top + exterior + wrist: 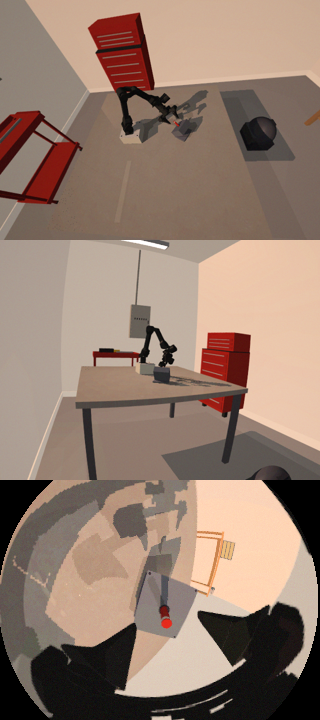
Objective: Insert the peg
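The red round peg lies 10 mm to the right of my gripper tip, 10 mm below it and 10 mm ahead of it. The rest, counted from my gripper tip: sloped grey panel (50 mm to the right, 50 mm below, 40 mm ahead).
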